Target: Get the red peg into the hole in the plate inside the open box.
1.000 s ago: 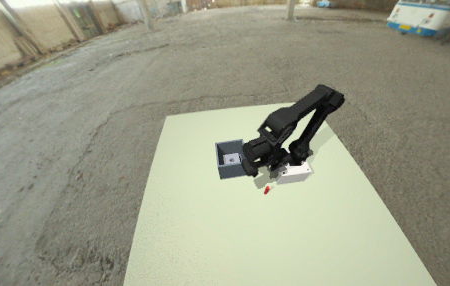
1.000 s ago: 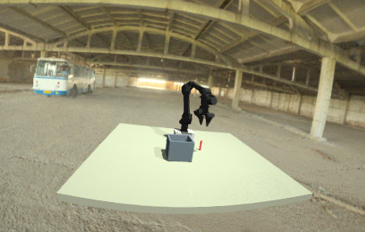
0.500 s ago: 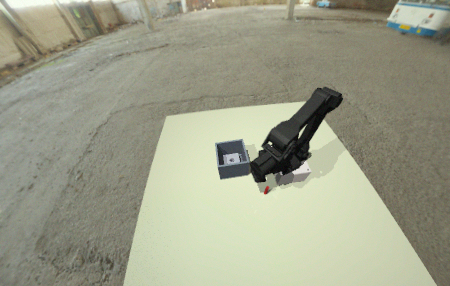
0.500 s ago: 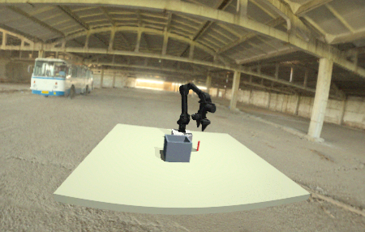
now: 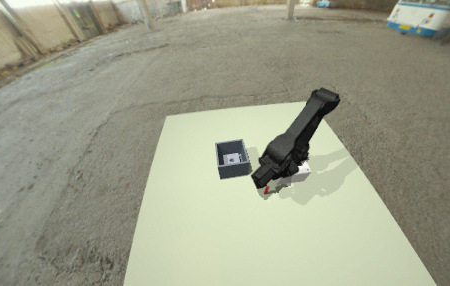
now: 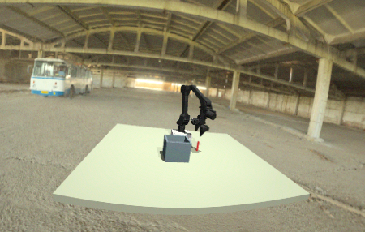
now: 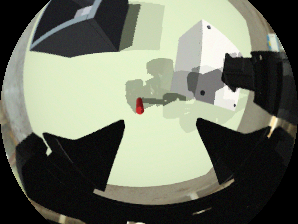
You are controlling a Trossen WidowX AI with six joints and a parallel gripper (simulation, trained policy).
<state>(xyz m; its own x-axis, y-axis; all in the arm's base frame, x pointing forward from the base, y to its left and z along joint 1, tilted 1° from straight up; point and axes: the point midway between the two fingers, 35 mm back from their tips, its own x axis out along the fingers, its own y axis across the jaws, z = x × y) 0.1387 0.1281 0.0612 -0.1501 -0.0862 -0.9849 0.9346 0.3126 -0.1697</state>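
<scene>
My gripper tip is now 9 cm above the red peg, 2 cm short of it and 1 cm to the right of it. Also, from my gripper tip: holed plate (20 cm ahead, 16 cm to the right, 9 cm below).
</scene>
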